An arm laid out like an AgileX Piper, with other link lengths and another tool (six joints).
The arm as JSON. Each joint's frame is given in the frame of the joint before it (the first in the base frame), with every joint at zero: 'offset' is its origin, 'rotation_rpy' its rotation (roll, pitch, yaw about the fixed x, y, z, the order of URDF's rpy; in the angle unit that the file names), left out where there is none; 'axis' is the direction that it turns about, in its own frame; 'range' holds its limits. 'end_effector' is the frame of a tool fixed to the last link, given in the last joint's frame.
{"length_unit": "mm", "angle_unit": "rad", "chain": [
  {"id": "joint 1", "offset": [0.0, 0.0, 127.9], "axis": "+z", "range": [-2.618, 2.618]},
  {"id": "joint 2", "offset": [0.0, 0.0, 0.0], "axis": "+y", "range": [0.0, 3.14]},
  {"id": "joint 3", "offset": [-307.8, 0.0, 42.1], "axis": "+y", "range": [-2.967, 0.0]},
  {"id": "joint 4", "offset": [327.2, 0.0, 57.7], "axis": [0.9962, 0.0, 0.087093], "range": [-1.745, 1.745]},
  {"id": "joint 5", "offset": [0.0, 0.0, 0.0], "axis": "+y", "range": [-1.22, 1.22]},
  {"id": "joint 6", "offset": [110.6, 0.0, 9.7], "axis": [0.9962, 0.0, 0.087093], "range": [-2.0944, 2.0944]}
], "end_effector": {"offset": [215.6, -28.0, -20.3], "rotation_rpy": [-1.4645, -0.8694, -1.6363]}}
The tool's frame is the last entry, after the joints.
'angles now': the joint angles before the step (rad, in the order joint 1, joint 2, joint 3, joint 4, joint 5, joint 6). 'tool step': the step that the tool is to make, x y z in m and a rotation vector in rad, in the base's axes. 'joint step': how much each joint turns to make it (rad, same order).
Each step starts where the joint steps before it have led.
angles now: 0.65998 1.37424 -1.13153 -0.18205 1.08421 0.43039
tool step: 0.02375 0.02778 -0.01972 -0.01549 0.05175 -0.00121
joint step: 0.00348 0.17136 -0.12762 0.02009 0.00671 0.00002
